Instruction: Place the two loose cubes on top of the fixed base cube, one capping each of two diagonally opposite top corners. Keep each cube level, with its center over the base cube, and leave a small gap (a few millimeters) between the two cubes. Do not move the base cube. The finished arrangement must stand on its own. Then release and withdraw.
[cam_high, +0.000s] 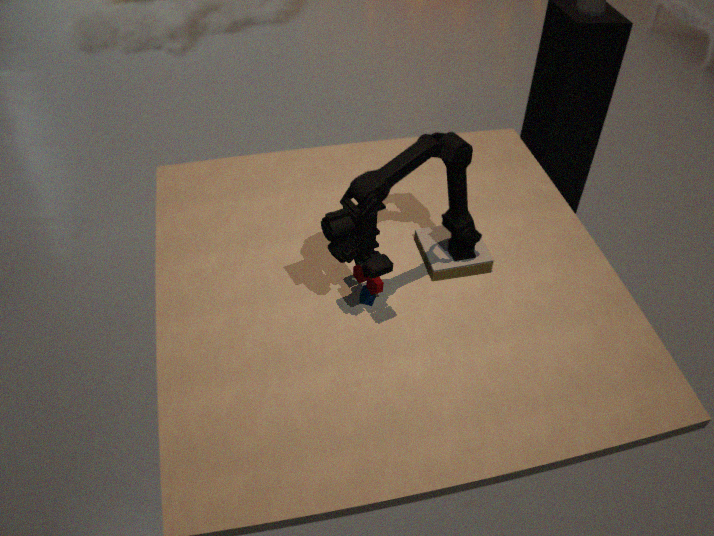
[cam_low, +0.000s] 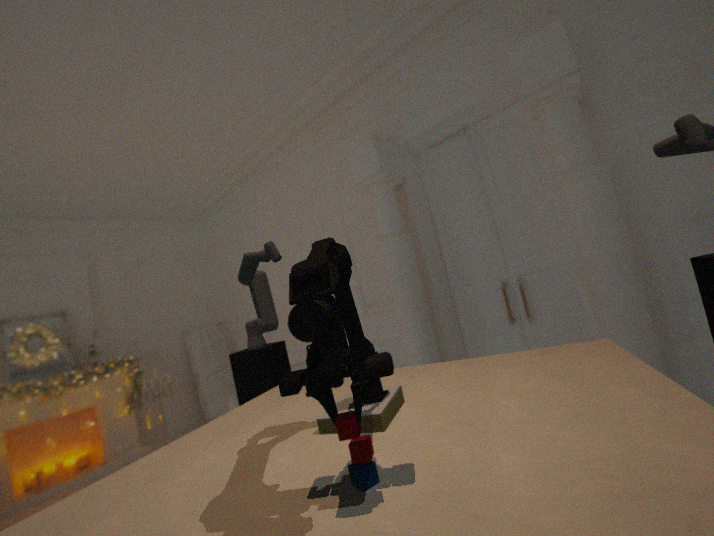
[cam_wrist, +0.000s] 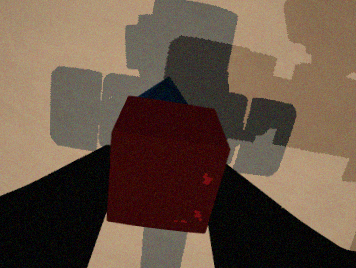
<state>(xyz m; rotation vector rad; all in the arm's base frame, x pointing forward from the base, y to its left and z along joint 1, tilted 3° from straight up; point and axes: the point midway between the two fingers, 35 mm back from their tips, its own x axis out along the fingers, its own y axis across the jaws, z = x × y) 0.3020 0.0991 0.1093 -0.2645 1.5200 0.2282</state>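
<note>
Now: the blue cube 9 cm below my gripper tip and 2 cm behind it.
</note>
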